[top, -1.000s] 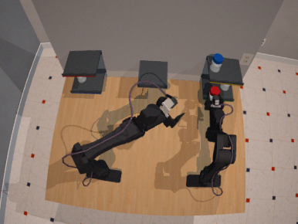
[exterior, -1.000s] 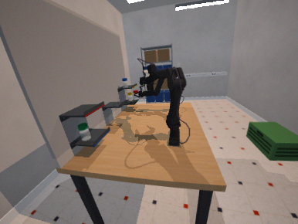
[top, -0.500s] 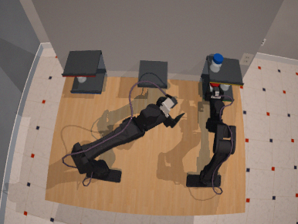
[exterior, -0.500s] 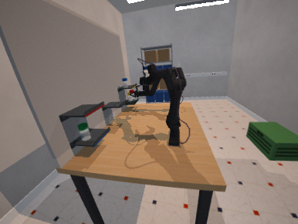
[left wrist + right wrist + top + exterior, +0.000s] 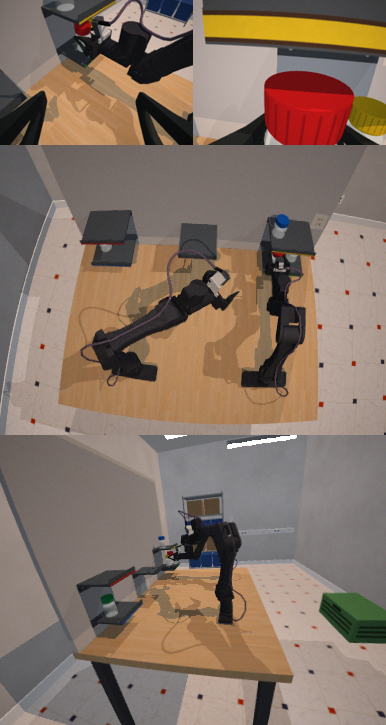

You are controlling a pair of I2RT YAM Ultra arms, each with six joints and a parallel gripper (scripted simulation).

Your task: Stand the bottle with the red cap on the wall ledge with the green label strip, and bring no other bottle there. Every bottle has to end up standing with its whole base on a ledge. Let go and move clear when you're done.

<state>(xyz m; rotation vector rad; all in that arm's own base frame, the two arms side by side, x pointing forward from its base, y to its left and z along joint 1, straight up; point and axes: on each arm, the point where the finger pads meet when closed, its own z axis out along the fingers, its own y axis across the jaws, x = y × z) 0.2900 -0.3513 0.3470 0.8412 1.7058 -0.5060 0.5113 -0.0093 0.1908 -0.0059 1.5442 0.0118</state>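
Now: the yellow-capped bottle 100 mm to the right of my right hand, 70 mm below it and 60 mm ahead of it. The rest, counted from my right hand: red-capped bottle (10 mm below, 10 mm behind); then blue-capped bottle (130 mm above, 50 mm ahead, 10 mm to the left); then green-capped bottle (780 mm to the left, 70 mm below, 40 mm ahead).
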